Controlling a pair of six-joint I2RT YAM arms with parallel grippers.
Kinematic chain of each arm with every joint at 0, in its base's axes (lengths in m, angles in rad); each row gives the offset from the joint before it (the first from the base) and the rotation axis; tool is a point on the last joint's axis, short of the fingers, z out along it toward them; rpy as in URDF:
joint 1: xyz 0 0 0.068 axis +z
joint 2: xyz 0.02 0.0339 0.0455 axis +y
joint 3: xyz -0.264 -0.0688 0 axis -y
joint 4: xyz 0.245 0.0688 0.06 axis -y
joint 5: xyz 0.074 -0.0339 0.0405 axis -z
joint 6: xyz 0.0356 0 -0.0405 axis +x
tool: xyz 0 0 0 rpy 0 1.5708 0
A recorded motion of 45 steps. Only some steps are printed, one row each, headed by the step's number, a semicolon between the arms.
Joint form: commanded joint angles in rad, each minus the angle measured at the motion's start. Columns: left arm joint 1, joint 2, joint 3, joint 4, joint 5, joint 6; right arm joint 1, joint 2, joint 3, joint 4, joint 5, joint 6.
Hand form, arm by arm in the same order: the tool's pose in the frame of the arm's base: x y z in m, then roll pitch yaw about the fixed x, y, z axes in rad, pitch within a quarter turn. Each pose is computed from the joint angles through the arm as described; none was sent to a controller.
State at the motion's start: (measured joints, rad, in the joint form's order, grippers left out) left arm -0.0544 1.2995 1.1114 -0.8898 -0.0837 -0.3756; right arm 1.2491 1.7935 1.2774 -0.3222 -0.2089 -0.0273
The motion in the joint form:
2: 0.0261 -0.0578 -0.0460 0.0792 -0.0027 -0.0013; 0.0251 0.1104 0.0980 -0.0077 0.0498 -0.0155
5: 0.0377 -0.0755 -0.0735 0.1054 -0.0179 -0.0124; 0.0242 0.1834 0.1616 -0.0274 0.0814 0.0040
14: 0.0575 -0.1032 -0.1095 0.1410 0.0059 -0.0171; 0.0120 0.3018 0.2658 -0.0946 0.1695 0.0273
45: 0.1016 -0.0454 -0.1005 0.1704 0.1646 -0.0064; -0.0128 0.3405 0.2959 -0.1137 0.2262 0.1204
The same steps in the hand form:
2: 0.2467 -0.0039 0.2881 -2.9795 0.5693 -2.7195; 0.1172 0.4028 0.2087 3.0193 0.7184 -1.8112
5: 0.2440 -0.0005 0.2851 -2.9771 0.5878 -2.6889; 0.1230 0.4167 0.1973 3.0330 0.6860 -1.8384
14: 0.2397 0.0035 0.2821 -2.9380 0.6023 -2.6571; 0.1371 0.4331 0.1743 3.1022 0.6019 -1.8805
45: 0.2524 0.0090 0.2738 -2.8178 0.5299 -2.6492; 0.1516 0.4342 0.1652 3.0987 0.5730 -2.0161

